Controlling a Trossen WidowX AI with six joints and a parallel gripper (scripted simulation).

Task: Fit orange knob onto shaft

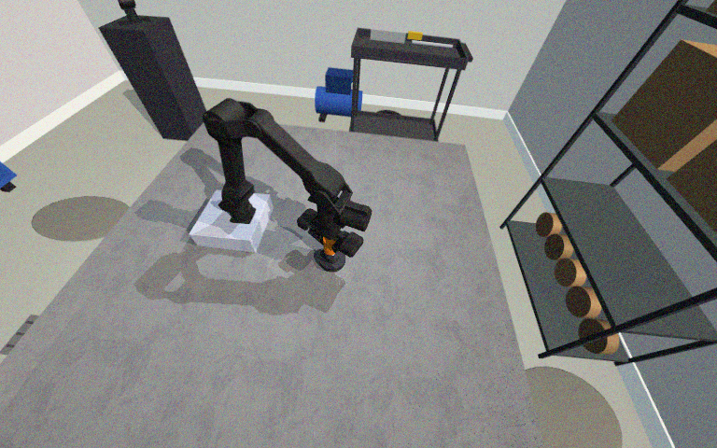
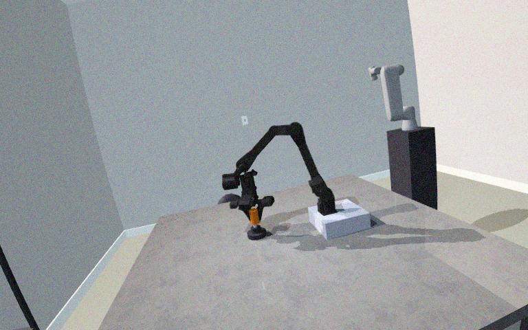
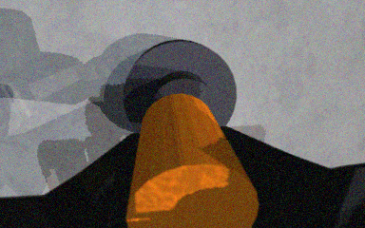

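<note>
The round black pedestal is 10 mm ahead of my gripper tip and 40 mm below it. Also, from my gripper tip: orange knob: 30 mm above.
</note>
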